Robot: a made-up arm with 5 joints.
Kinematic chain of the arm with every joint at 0, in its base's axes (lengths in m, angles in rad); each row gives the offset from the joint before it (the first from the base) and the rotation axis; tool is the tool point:
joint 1: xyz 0 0 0.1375 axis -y
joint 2: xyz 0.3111 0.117 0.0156 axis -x
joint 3: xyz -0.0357 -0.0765 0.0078 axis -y
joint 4: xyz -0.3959 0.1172 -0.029 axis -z
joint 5: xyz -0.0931 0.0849 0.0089 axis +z
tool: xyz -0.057 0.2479 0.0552
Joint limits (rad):
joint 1: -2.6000..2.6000
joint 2: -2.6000..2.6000
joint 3: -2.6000..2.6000
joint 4: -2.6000..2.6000
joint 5: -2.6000..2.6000
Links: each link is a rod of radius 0.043 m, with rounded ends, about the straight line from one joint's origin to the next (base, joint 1, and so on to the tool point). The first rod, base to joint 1, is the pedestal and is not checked.
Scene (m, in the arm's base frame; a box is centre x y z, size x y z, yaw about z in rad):
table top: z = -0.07
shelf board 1: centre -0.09 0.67 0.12 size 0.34 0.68 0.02 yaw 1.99
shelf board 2: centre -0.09 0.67 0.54 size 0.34 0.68 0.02 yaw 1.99
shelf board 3: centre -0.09 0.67 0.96 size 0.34 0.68 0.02 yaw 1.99
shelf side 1: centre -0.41 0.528 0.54 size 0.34 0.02 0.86 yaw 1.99
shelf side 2: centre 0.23 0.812 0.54 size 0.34 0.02 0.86 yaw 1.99
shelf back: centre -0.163 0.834 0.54 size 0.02 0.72 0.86 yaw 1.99
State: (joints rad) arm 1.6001 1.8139 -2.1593 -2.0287 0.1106
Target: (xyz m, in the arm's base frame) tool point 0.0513 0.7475 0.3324
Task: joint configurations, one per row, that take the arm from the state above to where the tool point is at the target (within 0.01 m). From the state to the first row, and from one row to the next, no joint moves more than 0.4 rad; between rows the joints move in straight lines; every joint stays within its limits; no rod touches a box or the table.
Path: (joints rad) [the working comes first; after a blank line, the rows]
Joints at the target: 1.4843 2.1342 -1.3695 -2.1720 0.1473
Straight joint move there: touches shelf board 2.

1: 1.5322 1.9262 -2.2223 -2.0626 0.4662
2: 1.4643 2.0385 -2.2852 -2.0965 0.8219
3: 1.3964 2.1508 -2.3482 -2.1304 1.1775
4: 1.3284 2.2631 -2.4111 -2.1642 1.5331
5: 1.2605 2.3754 -2.4741 -2.1981 1.8887
6: 1.1926 2.4877 -2.5370 -2.2320 2.2444
7: 1.1247 2.6000 -2.6000 -2.2659 2.6000
8: 1.3245 2.6000 -2.3585 -2.3494 2.2153
9: 1.5244 2.6000 -2.1171 -2.4329 1.8307
10: 1.7242 2.6000 -1.8756 -2.5165 1.4460
11: 1.9240 2.6000 -1.6341 -2.6000 1.0614
12: 1.7774 2.4447 -1.5459 -2.4573 0.7567
13: 1.6309 2.2895 -1.4577 -2.3147 0.4520
14: 1.4843 2.1342 -1.3695 -2.1720 0.1473

